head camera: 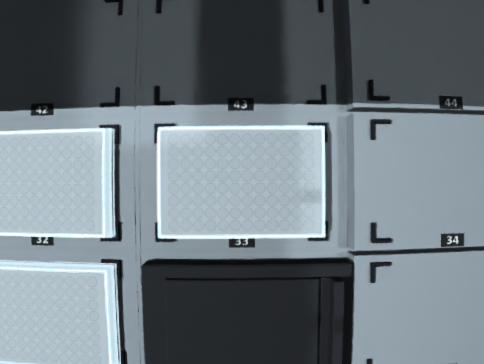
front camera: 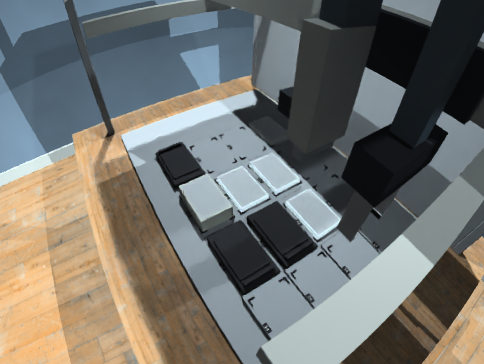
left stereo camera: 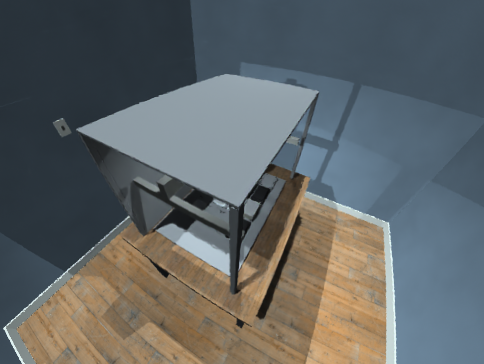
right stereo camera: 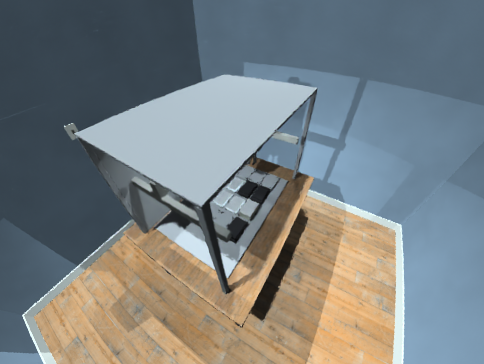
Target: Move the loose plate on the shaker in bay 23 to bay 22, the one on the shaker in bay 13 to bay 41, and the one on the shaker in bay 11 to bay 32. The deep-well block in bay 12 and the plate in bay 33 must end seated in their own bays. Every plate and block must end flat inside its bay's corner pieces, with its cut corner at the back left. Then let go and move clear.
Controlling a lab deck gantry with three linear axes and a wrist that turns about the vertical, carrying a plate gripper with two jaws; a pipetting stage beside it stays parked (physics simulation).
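Places are measured from the robot's base along level axes (x ahead, y left, z up), in centimetres.
Pixels of known places: gripper, fingertip midpoint: (front camera: 359,222); robot's base, origin of the base link: (front camera: 159,160) (right stereo camera: 236,240).
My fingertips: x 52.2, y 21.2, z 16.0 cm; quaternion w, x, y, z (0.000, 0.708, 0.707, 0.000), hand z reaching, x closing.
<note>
Ahead of a thing's pixels: the offset from my fingertips to its top centre. "spot": to the spot under its first point.
In the front view my gripper (front camera: 364,225) is high at the back right, jaws apart with nothing between them. A pale plate @(dx -13.0, dy +4.5, dz -14.6 cm) (front camera: 312,213) (head camera: 241,182) lies flat inside bay 33's corner pieces. Another plate @(dx -29.4, dy +4.5, dz -14.6 cm) (front camera: 275,173) (head camera: 50,182) lies in bay 32, and another plate @(dx -29.4, dy -6.2, dz -14.6 cm) (front camera: 242,188) (head camera: 55,312) in bay 22. A shadowed plate @(dx -45.8, dy +15.2, dz -14.6 cm) (front camera: 269,130) shows at bay 41. The deep-well block @(dx -29.4, dy -16.9, dz -11.8 cm) (front camera: 206,197) sits in bay 12. The dark shakers in bay 11 @(dx -46.2, dy -16.8, dz -12.9 cm) (front camera: 179,162), bay 13 @(dx -12.6, dy -16.8, dz -12.9 cm) (front camera: 242,255) and bay 23 @(dx -12.6, dy -6.1, dz -12.9 cm) (front camera: 281,231) (head camera: 245,322) carry no plate. Cut corners are too small to tell.
A tall grey column (front camera: 320,85) hangs over the back of the deck in the front view. A pale rail (front camera: 370,300) crosses the near right. Bay 34 @(spot: dx +1.5, dy +4.5, dz -14.5 cm) (head camera: 430,180) and bay 43 @(spot: dx -13.0, dy +14.5, dz -16.0 cm) (head camera: 240,55) hold no plate. A dark post (front camera: 90,70) stands at the left.
</note>
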